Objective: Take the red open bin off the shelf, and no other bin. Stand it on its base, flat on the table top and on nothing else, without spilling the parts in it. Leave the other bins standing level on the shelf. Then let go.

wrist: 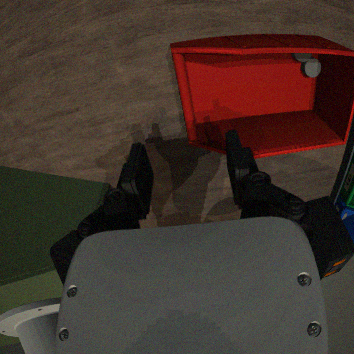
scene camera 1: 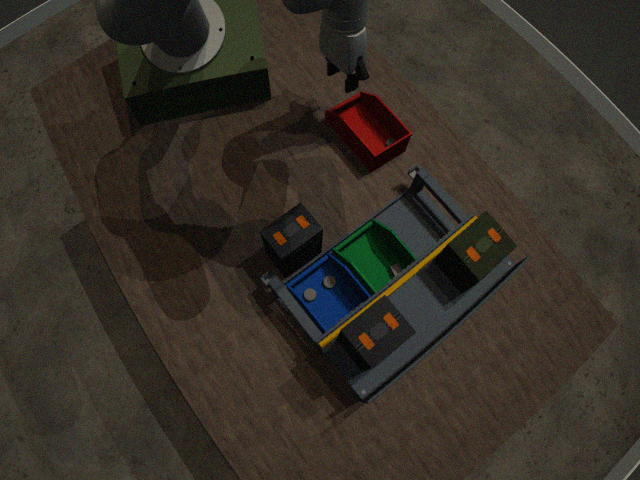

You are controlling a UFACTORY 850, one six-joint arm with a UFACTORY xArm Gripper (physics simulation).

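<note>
The red open bin stands upright on its base on the brown table top, apart from the shelf. Small grey round parts lie inside it, near the end toward the shelf. My gripper is open and empty, above and beside the bin's end away from the shelf. In the wrist view its right fingertip overlaps the bin's lower corner; contact is not visible. The green bin and the blue bin stand side by side, looking level, on the grey shelf, with parts inside.
A black box with orange latches stands beside the shelf, near the blue bin. A black box and an olive box are on the shelf's far side, beyond its yellow strip. The green robot base is at the upper left.
</note>
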